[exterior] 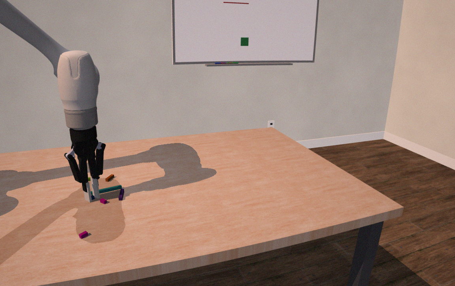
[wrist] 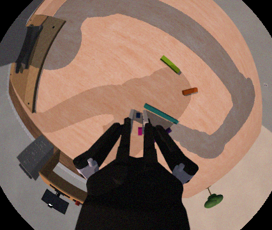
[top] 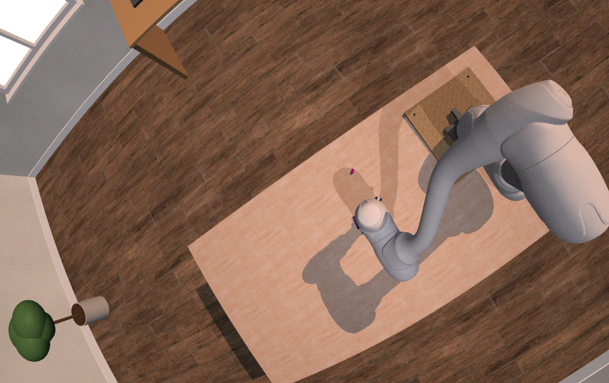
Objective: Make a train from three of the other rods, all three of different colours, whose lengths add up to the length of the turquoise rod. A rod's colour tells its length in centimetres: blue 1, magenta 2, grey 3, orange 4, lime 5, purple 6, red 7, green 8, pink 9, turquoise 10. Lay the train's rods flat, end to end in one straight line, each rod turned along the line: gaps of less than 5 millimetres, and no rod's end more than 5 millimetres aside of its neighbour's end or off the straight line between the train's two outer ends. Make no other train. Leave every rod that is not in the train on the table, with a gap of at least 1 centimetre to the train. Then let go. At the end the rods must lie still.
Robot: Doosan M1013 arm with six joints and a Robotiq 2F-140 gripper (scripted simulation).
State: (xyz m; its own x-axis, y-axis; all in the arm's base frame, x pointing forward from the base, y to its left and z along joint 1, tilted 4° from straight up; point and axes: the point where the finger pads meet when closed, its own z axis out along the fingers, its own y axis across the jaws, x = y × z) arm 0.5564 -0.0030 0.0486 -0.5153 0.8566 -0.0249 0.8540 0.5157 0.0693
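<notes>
The blue rod lies 30 mm below my hand. From my hand the other things lie so: purple rod 90 mm ahead, 30 mm below, 10 mm to the right; then turquoise rod 50 mm ahead, 40 mm to the left, 30 mm below; then lime rod 140 mm to the left, 30 mm below, 10 mm behind.
</notes>
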